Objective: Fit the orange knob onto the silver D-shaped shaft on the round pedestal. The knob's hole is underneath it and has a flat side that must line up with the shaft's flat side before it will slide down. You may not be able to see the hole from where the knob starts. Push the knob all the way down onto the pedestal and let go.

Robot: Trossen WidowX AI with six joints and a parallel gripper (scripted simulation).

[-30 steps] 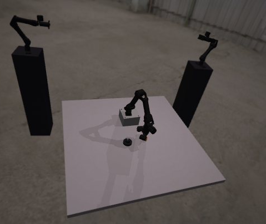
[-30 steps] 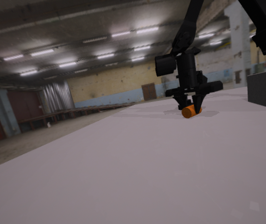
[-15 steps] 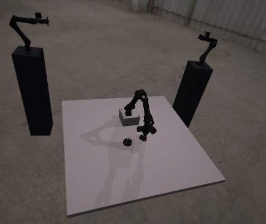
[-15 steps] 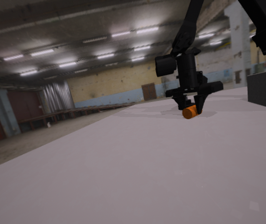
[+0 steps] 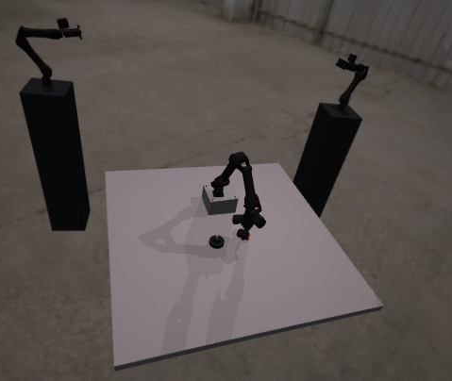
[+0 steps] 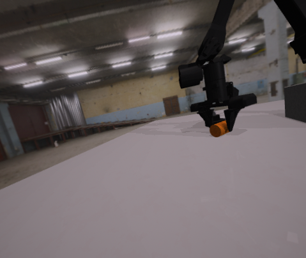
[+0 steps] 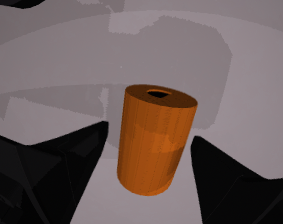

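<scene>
Now: gripper tip 10 mm to the right of the orange knob, 10 mm below it and 10 mm short of it. Round my gripper tip: silver shaft 170 mm to the right, 40 mm ahead, 20 mm above.
</scene>
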